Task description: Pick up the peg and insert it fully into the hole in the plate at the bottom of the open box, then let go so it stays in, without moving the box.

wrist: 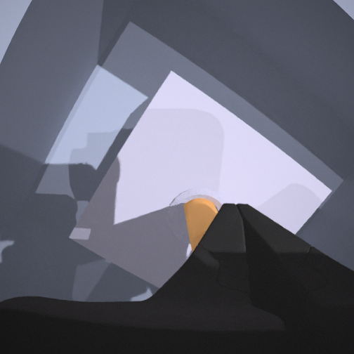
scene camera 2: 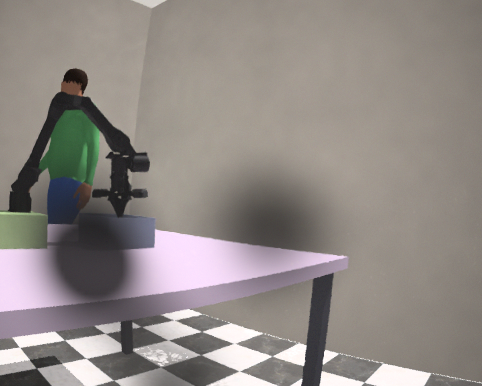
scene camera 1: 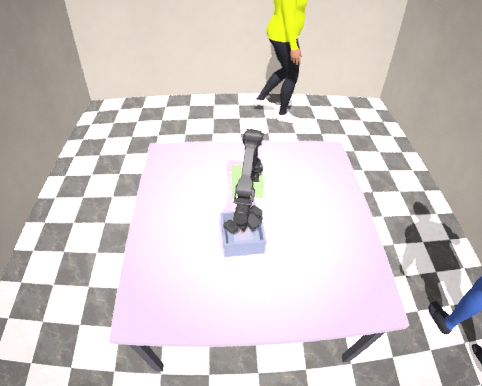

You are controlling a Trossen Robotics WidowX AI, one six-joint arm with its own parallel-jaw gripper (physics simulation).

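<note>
The orange peg shows at the round hole in the pale plate, inside the open blue-grey box. Part of the hole's rim shows around the peg's rounded end in the wrist view. The peg's lower part there is hidden behind the fingers, and how deep it sits cannot be told. My gripper is shut with nothing between its fingers. It points down over the box, its tips at about rim height in scene camera 2, and overlaps the peg in the wrist view.
A green block-like object stands on the pink table, beside the arm's base. The box walls surround the plate closely. Dark blurred patches cover parts of scene camera 2. People stand away from the table.
</note>
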